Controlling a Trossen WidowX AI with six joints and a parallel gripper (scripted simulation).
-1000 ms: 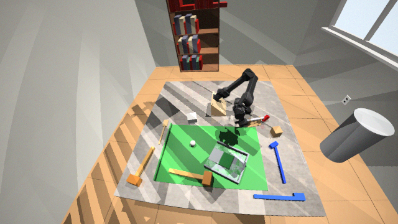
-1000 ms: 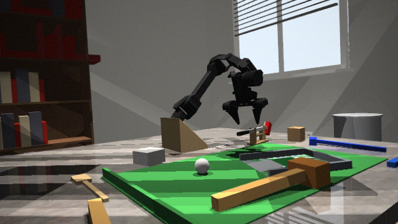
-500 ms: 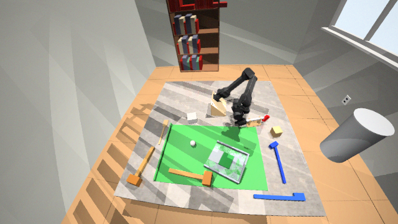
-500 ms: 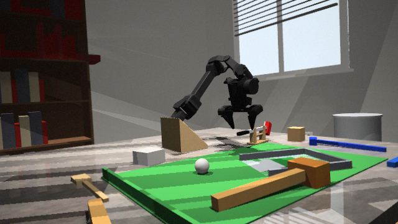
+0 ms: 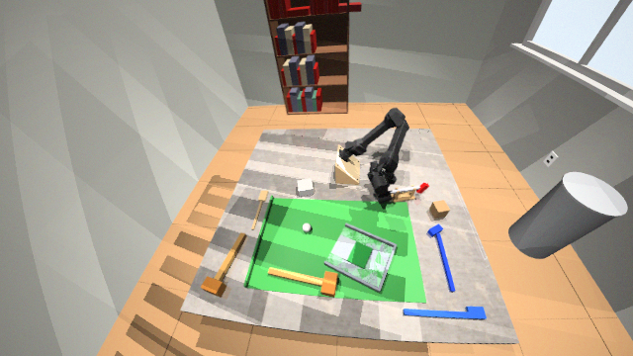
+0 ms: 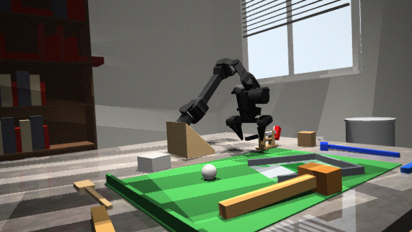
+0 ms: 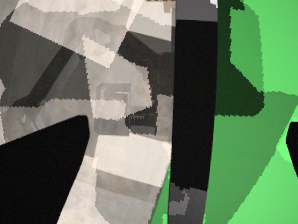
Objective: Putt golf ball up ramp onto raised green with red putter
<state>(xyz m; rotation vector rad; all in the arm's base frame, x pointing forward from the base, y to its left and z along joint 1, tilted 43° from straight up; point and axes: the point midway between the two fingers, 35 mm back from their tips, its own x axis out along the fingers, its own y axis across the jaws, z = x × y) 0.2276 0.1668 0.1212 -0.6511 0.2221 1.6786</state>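
Now: gripper tip 410 mm to the left of the white block, 40 mm past it and 30 mm above it. The rest, counted from my gripper tip: wooden stand 120 mm to the left, 40 mm behind, 20 mm below; red putter 110 mm to the left, 40 mm behind, 10 mm above; tan cube 290 mm to the left, 40 mm ahead, 20 mm below.
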